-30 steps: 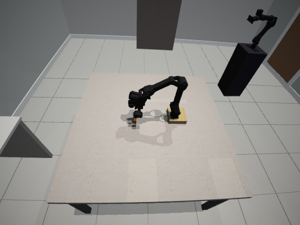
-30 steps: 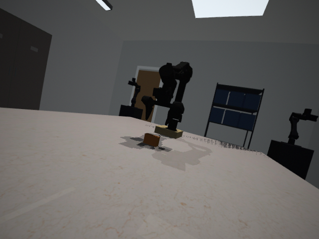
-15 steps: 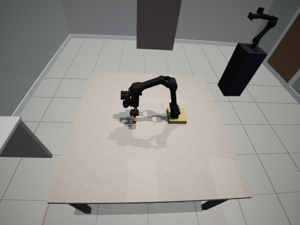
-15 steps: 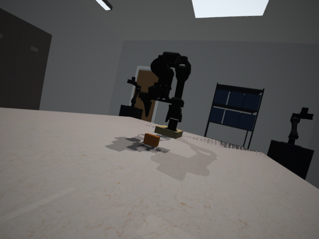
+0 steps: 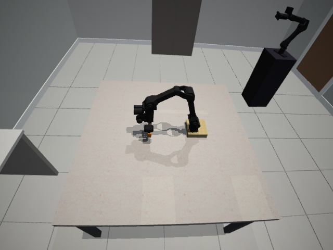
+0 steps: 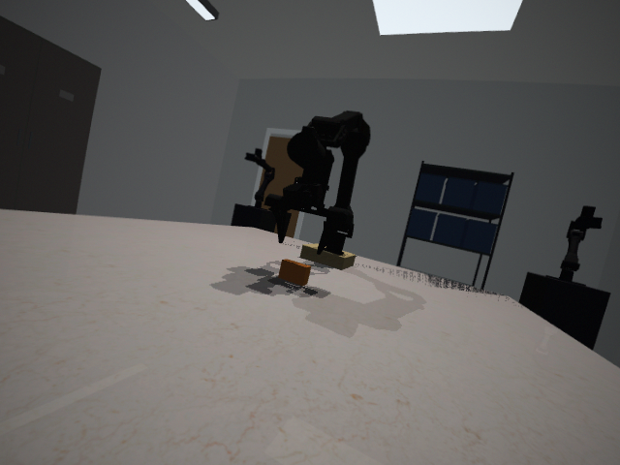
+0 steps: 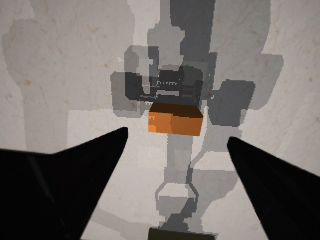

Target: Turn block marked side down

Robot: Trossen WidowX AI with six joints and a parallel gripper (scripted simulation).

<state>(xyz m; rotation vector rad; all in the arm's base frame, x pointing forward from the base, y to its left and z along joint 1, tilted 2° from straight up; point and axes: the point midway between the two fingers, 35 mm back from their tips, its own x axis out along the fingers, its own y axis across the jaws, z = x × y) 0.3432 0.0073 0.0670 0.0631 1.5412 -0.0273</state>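
My gripper tip is now 10 mm past the block and 50 mm above it.
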